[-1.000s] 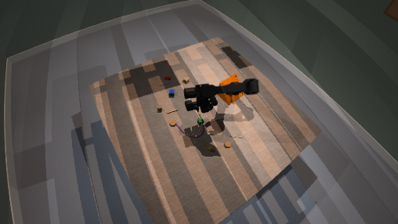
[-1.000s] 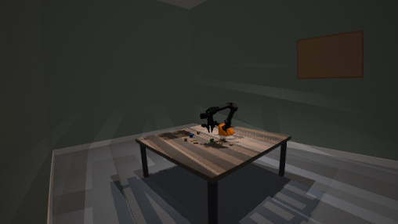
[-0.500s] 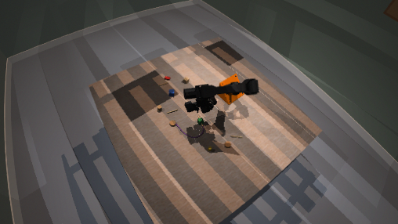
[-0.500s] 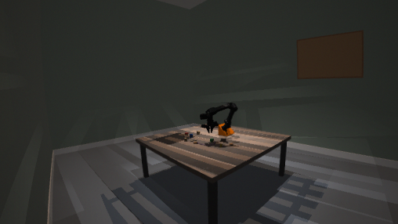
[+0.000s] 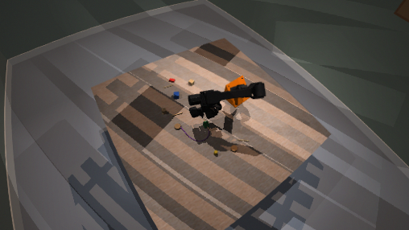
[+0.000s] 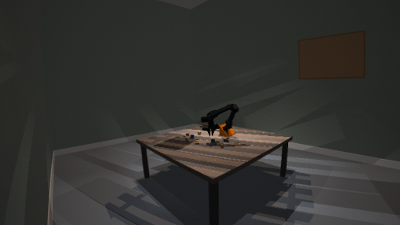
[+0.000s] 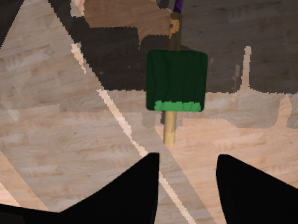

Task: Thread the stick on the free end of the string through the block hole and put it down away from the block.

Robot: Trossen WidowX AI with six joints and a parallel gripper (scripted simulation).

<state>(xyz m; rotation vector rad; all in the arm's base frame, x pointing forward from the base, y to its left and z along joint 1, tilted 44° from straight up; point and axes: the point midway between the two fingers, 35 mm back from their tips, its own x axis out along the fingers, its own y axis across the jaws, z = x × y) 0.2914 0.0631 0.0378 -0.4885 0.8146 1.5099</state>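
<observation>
My gripper tip is 5 cm above the green wooden block and 3 cm to the right of it. From my gripper tip the other things lie so: thin wooden stick (5 cm below, 4 cm to the left); round wooden button (16 cm ahead, 6 cm below, 5 cm to the right); cylinder (19 cm to the right, 18 cm ahead, 5 cm below).
</observation>
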